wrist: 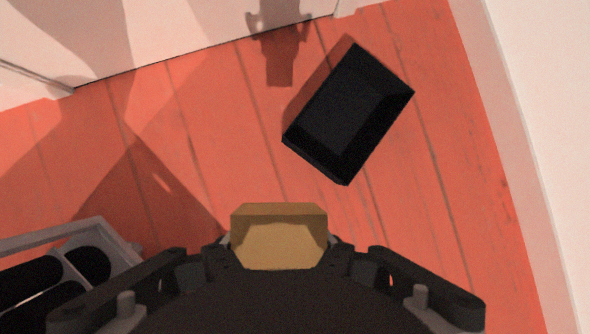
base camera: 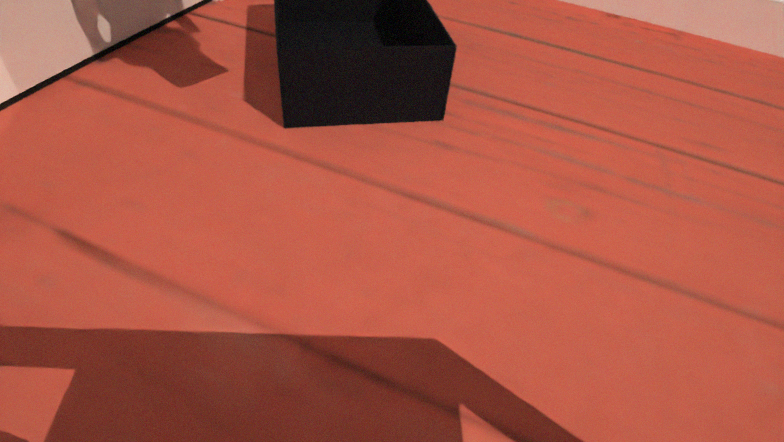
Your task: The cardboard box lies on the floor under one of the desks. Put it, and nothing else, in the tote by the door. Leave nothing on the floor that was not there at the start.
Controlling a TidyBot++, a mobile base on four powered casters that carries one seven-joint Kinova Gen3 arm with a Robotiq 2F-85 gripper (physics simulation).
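Frame: origin at the arm's base, x down, y back, z left, level; millimetres.
Seen in the pictures: gripper, between the fingertips: (wrist: pixel 279 241).
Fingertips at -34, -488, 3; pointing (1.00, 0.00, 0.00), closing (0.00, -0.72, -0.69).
Offsets run from my fingertips to a thing's top centre, as dx, dy, dz. Level surfaces: height alone.
My gripper (wrist: pixel 279 241) is shut on the cardboard box {-35, +12, -12} (wrist: pixel 279 242), a small brown box between the two fingertips at the bottom middle of the wrist view. The black tote {+330, -264, +25} (base camera: pixel 362 82) (wrist: pixel 340 107) stands on the floor, open side up. In the wrist view it is above and to the right of the held box, apart from it, and its visible inside is dark with no object to be made out. In the base camera view the tote is at the top, cut off by the upper edge. The gripper and the cardboard box do not show in the base camera view.
A pale door or wall (base camera: pixel 38 43) (wrist: pixel 165 30) stands beyond the tote on the left. Another wall (wrist: pixel 550 75) runs along the right in the wrist view. Part of my grey base (wrist: pixel 107 232) shows at lower left. Shadows fall on the red plank floor {dx +430} (base camera: pixel 384 236) (wrist: pixel 215 140).
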